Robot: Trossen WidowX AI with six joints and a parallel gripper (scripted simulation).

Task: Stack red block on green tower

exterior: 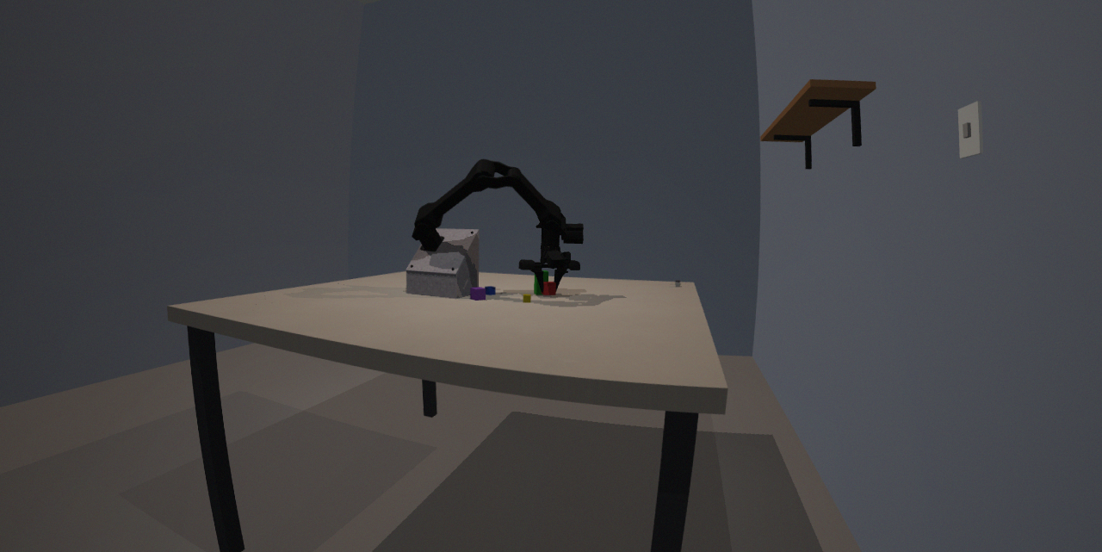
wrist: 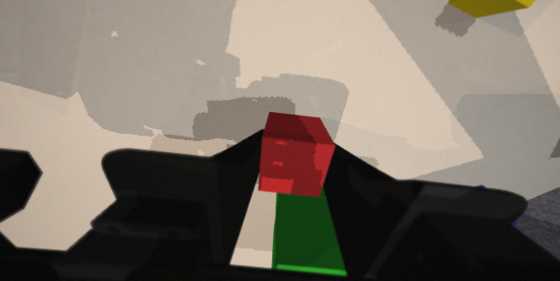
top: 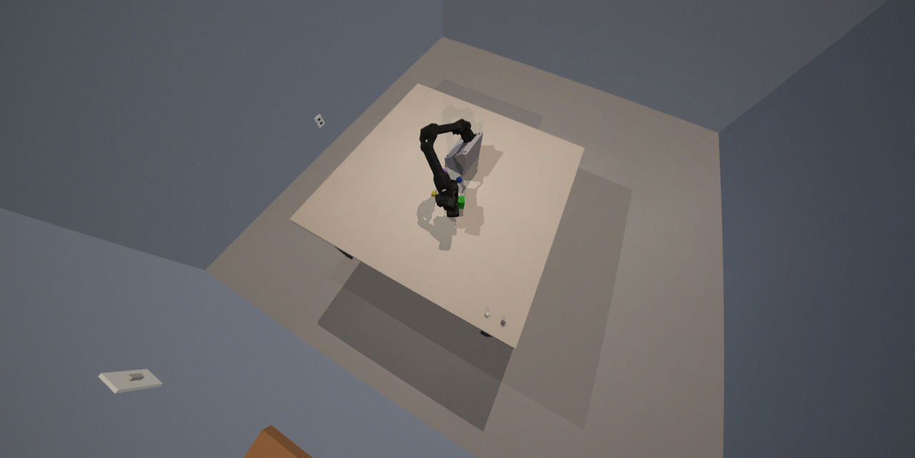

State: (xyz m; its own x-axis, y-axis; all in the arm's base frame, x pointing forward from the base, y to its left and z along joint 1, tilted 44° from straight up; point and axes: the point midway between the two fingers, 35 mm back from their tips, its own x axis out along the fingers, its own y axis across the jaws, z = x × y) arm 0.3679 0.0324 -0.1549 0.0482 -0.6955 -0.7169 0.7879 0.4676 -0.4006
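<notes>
Now: gripper tip 13 cm to the left of the yellow cube and 1 cm past it. The rest, counted from my gripper tip: red block: 1 cm above; then purple cube: 17 cm to the right, 15 cm behind; then blue cube: 17 cm behind, 7 cm to the right.
</notes>
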